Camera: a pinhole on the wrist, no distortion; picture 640 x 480 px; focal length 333.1 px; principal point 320.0 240.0 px. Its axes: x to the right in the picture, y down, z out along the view. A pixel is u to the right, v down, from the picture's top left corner.
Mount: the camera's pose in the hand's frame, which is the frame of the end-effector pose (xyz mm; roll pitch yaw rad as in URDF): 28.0 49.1 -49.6 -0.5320 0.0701 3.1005
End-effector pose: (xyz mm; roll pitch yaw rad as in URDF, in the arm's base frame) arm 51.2 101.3 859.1 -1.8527 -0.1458 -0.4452
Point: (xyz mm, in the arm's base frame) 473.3 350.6 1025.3
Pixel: 103 267
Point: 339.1 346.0 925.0
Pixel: 181 218
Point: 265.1 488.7 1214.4
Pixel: 264 382
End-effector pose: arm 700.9 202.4 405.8 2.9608 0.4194 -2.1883
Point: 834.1 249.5 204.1
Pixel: 347 255
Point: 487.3 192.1 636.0
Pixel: behind the camera
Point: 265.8 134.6 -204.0
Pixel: outside the picture
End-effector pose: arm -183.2 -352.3 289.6 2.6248 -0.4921 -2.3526
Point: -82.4 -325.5 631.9
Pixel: behind the camera
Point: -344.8 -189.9 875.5
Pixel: behind the camera
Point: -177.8 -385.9 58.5
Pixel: 431 288
